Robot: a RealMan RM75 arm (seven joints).
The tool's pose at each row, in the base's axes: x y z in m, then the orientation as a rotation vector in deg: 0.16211 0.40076 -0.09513 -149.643 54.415 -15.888; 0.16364 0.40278 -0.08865 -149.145 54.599 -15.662; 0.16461 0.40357 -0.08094 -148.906 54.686 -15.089; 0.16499 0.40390 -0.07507 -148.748 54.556 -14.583; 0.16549 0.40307 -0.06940 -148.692 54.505 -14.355; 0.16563 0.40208 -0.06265 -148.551 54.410 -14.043; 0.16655 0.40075 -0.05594 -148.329 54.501 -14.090; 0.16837 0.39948 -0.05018 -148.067 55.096 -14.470; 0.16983 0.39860 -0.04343 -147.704 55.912 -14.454; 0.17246 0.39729 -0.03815 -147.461 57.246 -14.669; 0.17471 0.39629 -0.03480 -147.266 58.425 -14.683; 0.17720 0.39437 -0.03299 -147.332 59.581 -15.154; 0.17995 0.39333 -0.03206 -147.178 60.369 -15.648; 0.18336 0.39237 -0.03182 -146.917 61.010 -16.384; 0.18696 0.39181 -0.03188 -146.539 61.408 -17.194
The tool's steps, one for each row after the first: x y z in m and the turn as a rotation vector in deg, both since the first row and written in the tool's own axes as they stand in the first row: 0.00026 -0.00483 -0.00500 0.344 -0.217 0.302; 0.00097 -0.00893 -0.01161 0.435 -0.637 0.508; 0.00142 -0.01165 -0.01682 0.540 -1.044 0.544; 0.00270 -0.01353 -0.02210 0.570 -1.223 0.560; 0.00388 -0.01550 -0.02853 0.677 -1.487 0.587; 0.00587 -0.01767 -0.03477 0.851 -1.482 0.709; 0.00844 -0.02004 -0.03986 0.936 -1.143 1.114; 0.01055 -0.02286 -0.04586 0.965 -1.044 1.741; 0.01373 -0.02549 -0.05028 0.733 -0.642 2.618; 0.01630 -0.02738 -0.05295 0.474 -0.400 3.407; 0.01955 -0.02815 -0.05436 0.061 0.203 4.032; 0.02236 -0.02937 -0.05467 -0.023 0.691 4.499; 0.02558 -0.03076 -0.05412 0.076 1.289 4.879; 0.02867 -0.03243 -0.05314 0.376 1.859 5.140
